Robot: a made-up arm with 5 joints. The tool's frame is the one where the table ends. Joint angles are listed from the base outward.
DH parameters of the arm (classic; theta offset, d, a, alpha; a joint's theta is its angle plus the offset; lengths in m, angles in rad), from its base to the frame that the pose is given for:
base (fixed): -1.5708 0.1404 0 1.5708
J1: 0 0.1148 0.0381 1.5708
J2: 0 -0.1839 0.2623 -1.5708
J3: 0 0.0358 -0.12 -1.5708
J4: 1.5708 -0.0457 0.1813 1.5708
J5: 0 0.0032 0.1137 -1.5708
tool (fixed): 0 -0.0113 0 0
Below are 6 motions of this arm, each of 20 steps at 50 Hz.
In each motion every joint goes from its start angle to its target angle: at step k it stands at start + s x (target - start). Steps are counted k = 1, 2, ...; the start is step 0. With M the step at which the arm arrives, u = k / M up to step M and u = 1 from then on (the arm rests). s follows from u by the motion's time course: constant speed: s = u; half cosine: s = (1 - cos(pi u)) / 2; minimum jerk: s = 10 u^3 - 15 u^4 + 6 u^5.
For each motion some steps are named. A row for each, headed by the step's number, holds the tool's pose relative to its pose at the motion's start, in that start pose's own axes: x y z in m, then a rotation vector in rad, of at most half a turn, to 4 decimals.
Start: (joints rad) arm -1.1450 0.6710 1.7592 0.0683 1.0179
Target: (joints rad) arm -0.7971 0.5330 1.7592 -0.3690 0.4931
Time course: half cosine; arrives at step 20
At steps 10, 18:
10: 0.0073 -0.1282 -0.0088 -0.3459 0.2054 -0.1032
18: 0.0131 -0.2509 0.0260 -0.6365 0.3550 -0.2785

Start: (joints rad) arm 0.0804 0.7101 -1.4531 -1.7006 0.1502
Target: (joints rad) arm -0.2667 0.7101 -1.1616 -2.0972 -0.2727
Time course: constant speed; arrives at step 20
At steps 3, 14, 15, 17, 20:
3: 0.0094 -0.0161 -0.0020 -0.0150 0.0585 -0.0920
14: 0.0242 -0.0736 -0.0082 -0.0293 0.2634 -0.4331
15: 0.0241 -0.0784 -0.0086 -0.0274 0.2808 -0.4643
17: 0.0234 -0.0876 -0.0094 -0.0220 0.3150 -0.5265
20: 0.0208 -0.1004 -0.0103 -0.0099 0.3642 -0.6196

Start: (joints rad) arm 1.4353 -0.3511 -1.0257 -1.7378 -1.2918
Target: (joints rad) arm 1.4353 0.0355 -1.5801 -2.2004 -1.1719
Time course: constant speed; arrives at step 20
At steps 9, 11, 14, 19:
9: 0.0163 -0.0726 -0.0537 0.2908 0.2297 -0.0007
11: 0.0188 -0.0870 -0.0684 0.3476 0.2842 -0.0061
14: 0.0216 -0.1074 -0.0917 0.4267 0.3681 -0.0176
19: 0.0229 -0.1385 -0.1332 0.5402 0.5130 -0.0457

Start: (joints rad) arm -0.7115 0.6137 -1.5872 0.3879 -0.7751
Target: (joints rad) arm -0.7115 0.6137 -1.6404 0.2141 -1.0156
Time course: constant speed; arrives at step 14
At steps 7, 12, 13, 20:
7: -0.0056 -0.0177 -0.0098 0.0813 0.1112 -0.0398
12: -0.0108 -0.0288 -0.0177 0.1426 0.1917 -0.0618
13: -0.0119 -0.0309 -0.0194 0.1551 0.2078 -0.0655
20: -0.0131 -0.0329 -0.0211 0.1678 0.2240 -0.0691

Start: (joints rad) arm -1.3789 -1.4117 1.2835 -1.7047 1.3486
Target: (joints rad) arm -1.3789 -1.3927 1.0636 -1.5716 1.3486
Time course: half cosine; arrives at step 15
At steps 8, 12, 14, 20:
8: -0.0099 0.0143 -0.0091 0.0634 0.1199 0.0365
12: -0.0171 0.0232 -0.0137 0.1040 0.1973 0.0548
14: -0.0190 0.0253 -0.0146 0.1137 0.2159 0.0587
20: -0.0192 0.0256 -0.0148 0.1150 0.2184 0.0591

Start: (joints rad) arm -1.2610 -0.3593 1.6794 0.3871 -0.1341
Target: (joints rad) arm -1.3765 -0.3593 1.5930 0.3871 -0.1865
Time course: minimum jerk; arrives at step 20
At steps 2, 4, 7, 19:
2: 0.0001 0.0003 0.0002 0.0016 -0.0001 -0.0001
4: 0.0007 0.0021 0.0013 0.0107 -0.0010 -0.0009
7: 0.0027 0.0083 0.0055 0.0436 -0.0041 -0.0034
19: 0.0112 0.0332 0.0254 0.1850 -0.0187 -0.0111

